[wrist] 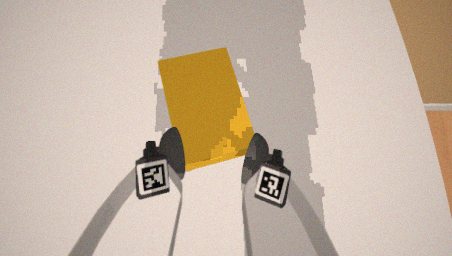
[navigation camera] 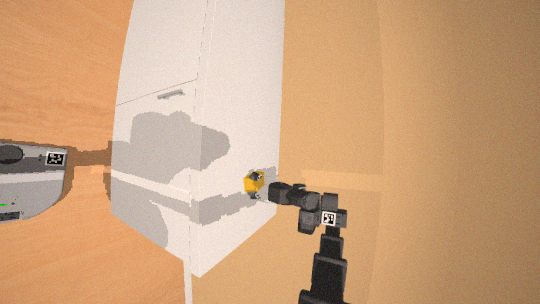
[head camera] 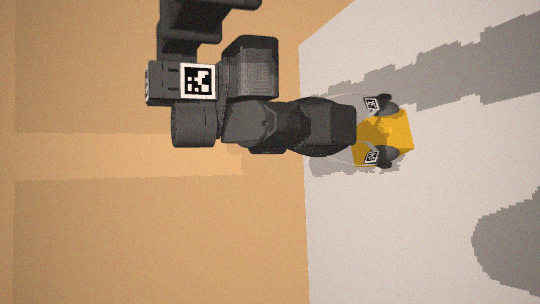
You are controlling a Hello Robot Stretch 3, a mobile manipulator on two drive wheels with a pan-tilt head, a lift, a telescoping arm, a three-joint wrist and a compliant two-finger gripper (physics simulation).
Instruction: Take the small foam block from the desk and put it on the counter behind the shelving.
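Where they show: gripper, between the fingertips: [navigation camera: 251, 184] [head camera: 390, 131]; robot's base, origin of its link: [navigation camera: 9, 153].
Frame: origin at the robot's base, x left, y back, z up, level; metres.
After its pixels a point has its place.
Note:
The yellow foam block [head camera: 404, 125] @[z 0.919, x -0.553, y 0.030 m] [navigation camera: 249, 184] @[z 0.936, x -0.550, y 0.020 m] [wrist: 205, 100] is between the two dark fingertips of my gripper [head camera: 387, 131] @[z 0.937, x -0.560, y 0.022 m] [navigation camera: 255, 186] @[z 0.937, x -0.560, y 0.022 m] [wrist: 214, 148] @[z 0.937, x -0.560, y 0.022 m], which is shut on its near end. The block is turned slightly in the wrist view and reaches out past the fingertips. It is over the white counter top [head camera: 400, 225] @[z 0.910, x -0.575, y -0.117 m] [navigation camera: 240, 75] @[z 0.910, x -0.451, y -0.384 m] [wrist: 75, 75], near the edge beside the tan surface. A shadow lies close around it. Its underside is hidden, so I cannot tell whether it touches the counter. The desk and the shelving cannot be made out.
A tan wall-like surface [head camera: 150, 240] @[z 1.244, x -0.925, y -0.179 m] [navigation camera: 330, 100] @[z 1.206, x -0.901, y -0.456 m] runs along the counter, under my arm in the picture. The counter's front has a handle [navigation camera: 171, 94]. My grey base [navigation camera: 35, 177] @[z 0.160, x -0.080, y 0.084 m] stands on the wood floor [navigation camera: 60, 75] @[z 0.001, x -0.097, y -0.417 m] before it. Wood floor also shows in the wrist view [wrist: 440, 150].

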